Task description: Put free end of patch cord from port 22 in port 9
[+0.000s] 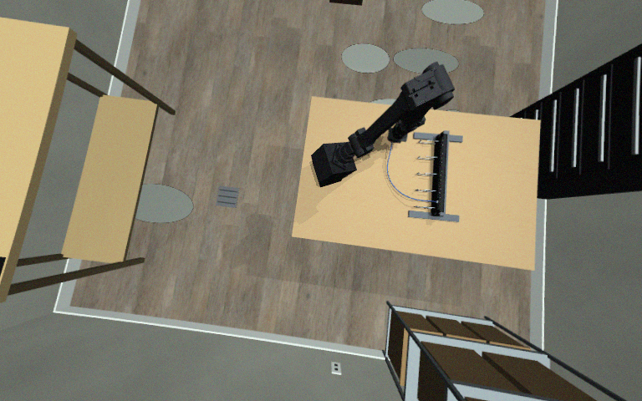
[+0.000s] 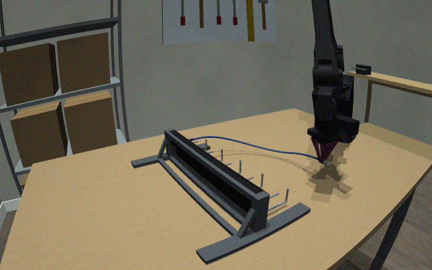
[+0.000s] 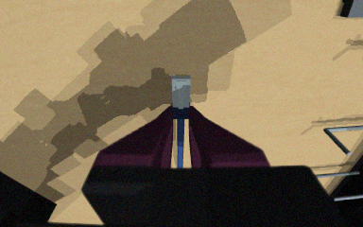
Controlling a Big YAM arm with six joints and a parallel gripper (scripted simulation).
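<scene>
Now: the grey plug 2 cm to the left of my hand.
</scene>
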